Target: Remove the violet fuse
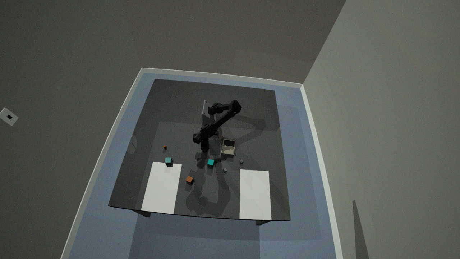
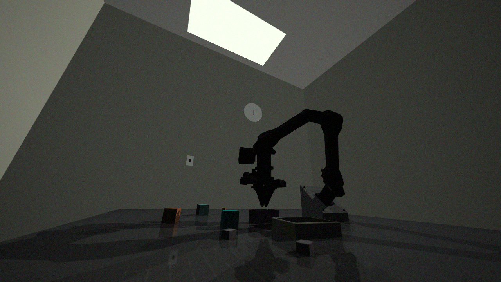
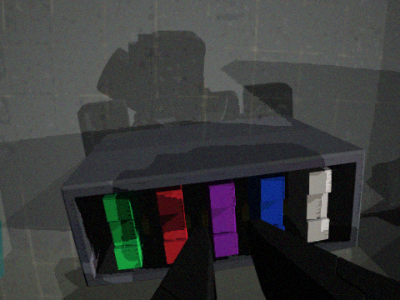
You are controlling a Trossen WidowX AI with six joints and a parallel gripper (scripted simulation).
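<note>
Right now my gripper tip is 2 cm above the violet fuse. Round my gripper tip: red fuse: 2 cm ahead, 2 cm below; then blue fuse: 2 cm behind, 2 cm below; then green fuse: 4 cm ahead, 2 cm below.
</note>
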